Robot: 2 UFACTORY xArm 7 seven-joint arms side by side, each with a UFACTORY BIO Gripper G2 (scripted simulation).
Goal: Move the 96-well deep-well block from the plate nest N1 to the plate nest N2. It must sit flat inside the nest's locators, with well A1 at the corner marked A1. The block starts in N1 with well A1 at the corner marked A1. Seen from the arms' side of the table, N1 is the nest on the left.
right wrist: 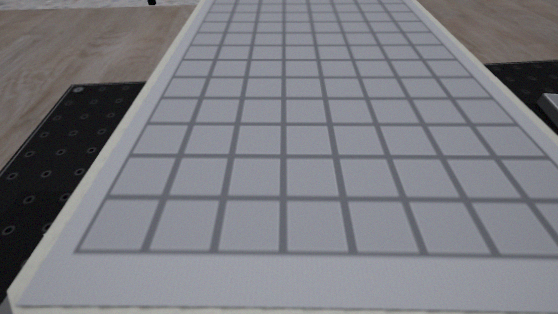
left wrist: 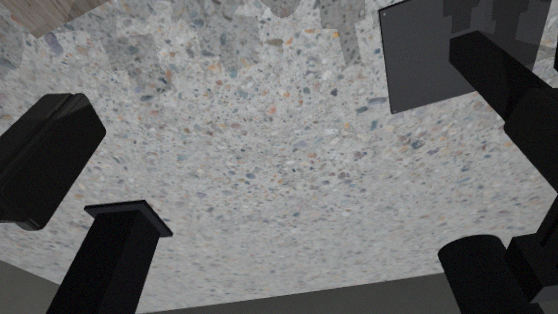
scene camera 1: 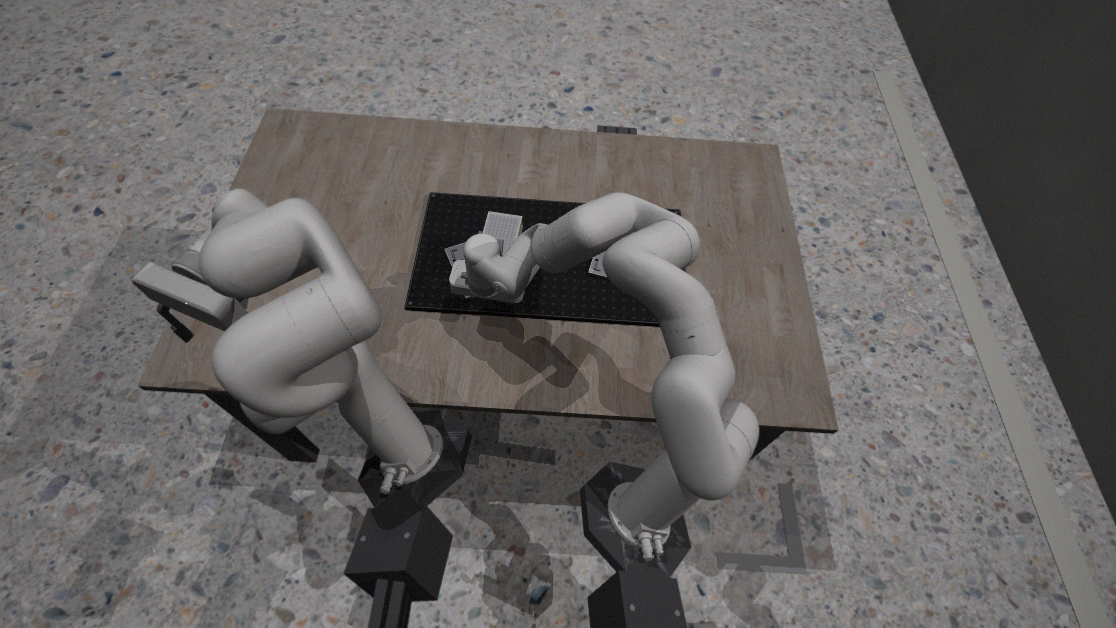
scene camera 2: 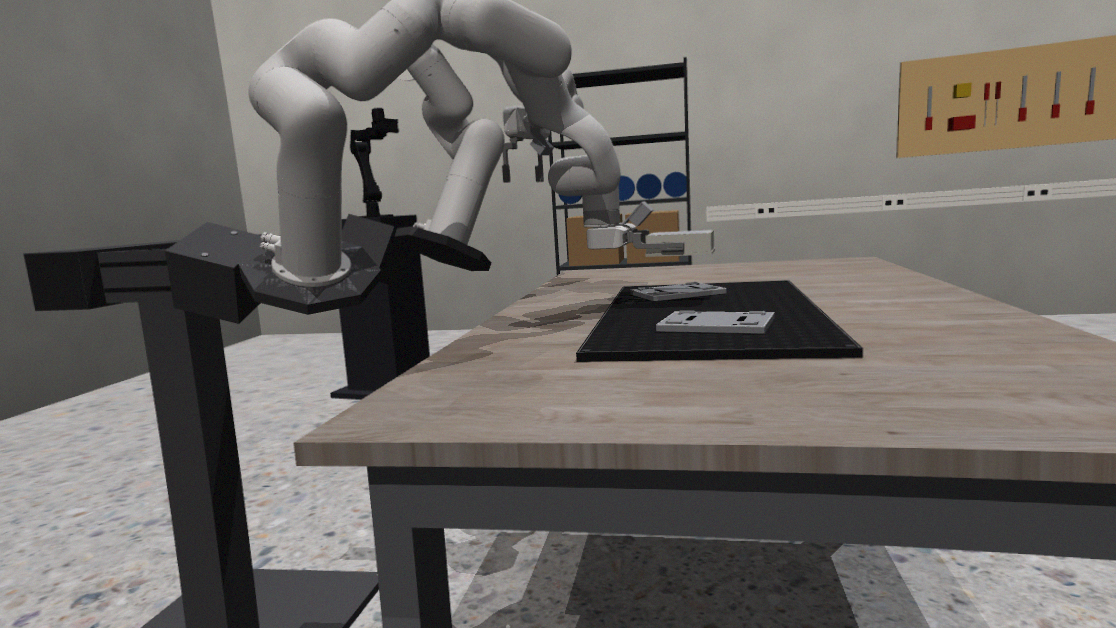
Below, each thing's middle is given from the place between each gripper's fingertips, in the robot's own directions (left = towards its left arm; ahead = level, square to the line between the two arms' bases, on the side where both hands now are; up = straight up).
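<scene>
With the nest N2 (scene camera 2: 704, 318), my right gripper is 280 mm to the left of it, 130 mm short of it and 100 mm above it. The nest N1 (scene camera 2: 682, 288) is 10 mm behind my right hand, 60 mm to the left of it and 100 mm below it, while the pale deep-well block (scene camera 2: 695, 242) is 10 mm ahead of my right hand.
As for my left hand, it is 470 mm short of the nest N1, 290 mm to the left of it and 280 mm above it. The nest N2 is 610 mm ahead of my left hand, 630 mm to the right of it and 280 mm below it. The pale deep-well block is 500 mm ahead of my left hand, 350 mm to the right of it and 170 mm below it.
</scene>
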